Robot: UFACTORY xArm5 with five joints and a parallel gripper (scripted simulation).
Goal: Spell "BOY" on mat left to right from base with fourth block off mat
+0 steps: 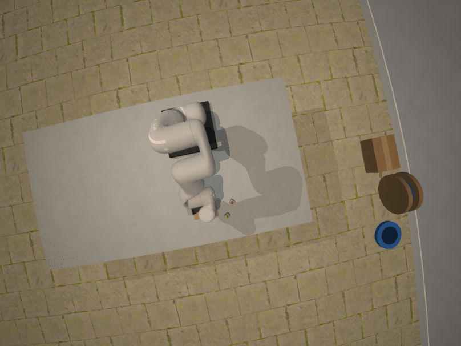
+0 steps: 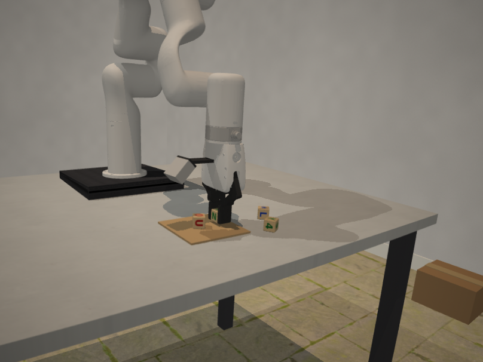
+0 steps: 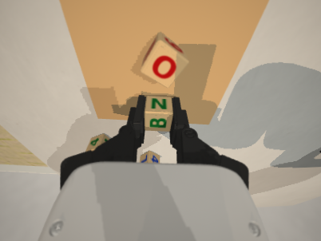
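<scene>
Now: the tan mat 40 mm to the right of my hand and 30 mm below it.
</scene>
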